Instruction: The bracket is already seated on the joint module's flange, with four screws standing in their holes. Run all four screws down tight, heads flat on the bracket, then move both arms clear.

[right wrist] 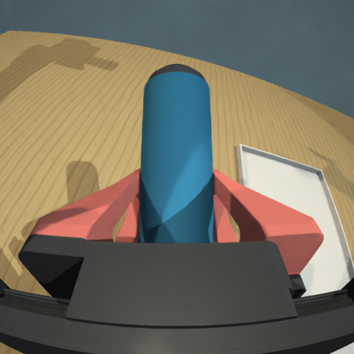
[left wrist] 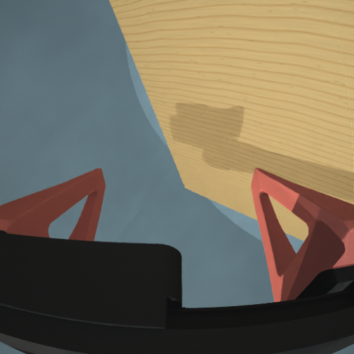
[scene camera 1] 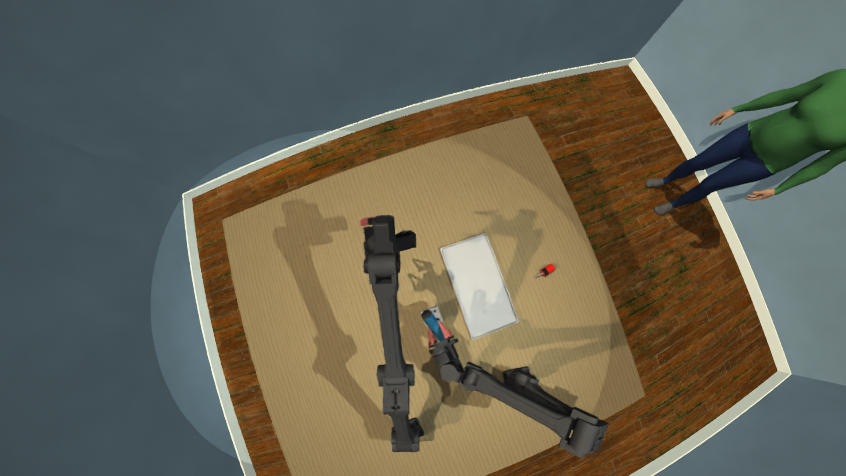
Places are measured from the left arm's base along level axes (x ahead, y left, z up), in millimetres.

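Pixels of known places: left gripper, fingertip midpoint: [scene camera 1: 366, 232]; right gripper, fingertip midpoint: [scene camera 1: 433, 322]; right arm's base, link origin: [scene camera 1: 516, 377].
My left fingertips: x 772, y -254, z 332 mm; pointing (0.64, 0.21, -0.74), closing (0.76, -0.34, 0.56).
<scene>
For each thing: its top centre in the pictures, then the offset to it from my left fingertips. "*": a spot on its surface instead. Level surfaces: height alone.
- blue cylindrical driver, surface spot: [scene camera 1: 431, 319] * 352 mm back, 62 mm right, 114 mm down
- shallow white tray, top centre: [scene camera 1: 479, 285] 339 mm back, 310 mm right, 316 mm down
- wooden table, surface height: 333 mm down
- red screwdriver, top centre: [scene camera 1: 545, 272] 428 mm back, 602 mm right, 298 mm down
A small light-grey plate-like part [scene camera 1: 436, 311], by its place the bracket on the joint module, shows beside the blue tool's end in the scene view; the rest is covered, and screws and holes cannot be made out. My right gripper [scene camera 1: 438, 333] [right wrist: 176, 177] is shut on a blue cylindrical driver [scene camera 1: 431, 319] [right wrist: 177, 120] with a dark end cap, overlapping the bracket in the scene view. Its bit is hidden. My left gripper [left wrist: 177, 176] is open and empty, high over the table near its edge; a red fingertip shows in the scene view.
A shallow white tray [scene camera 1: 479, 287] [right wrist: 295, 175] lies right of the bracket on the wooden table [scene camera 1: 414, 177] [left wrist: 280, 65] [right wrist: 115, 115]. A red screwdriver [scene camera 1: 547, 270] lies beyond the tray. The left arm [scene camera 1: 387, 313] stretches up the picture left of the bracket. A person [scene camera 1: 786, 142] stands at the far right.
</scene>
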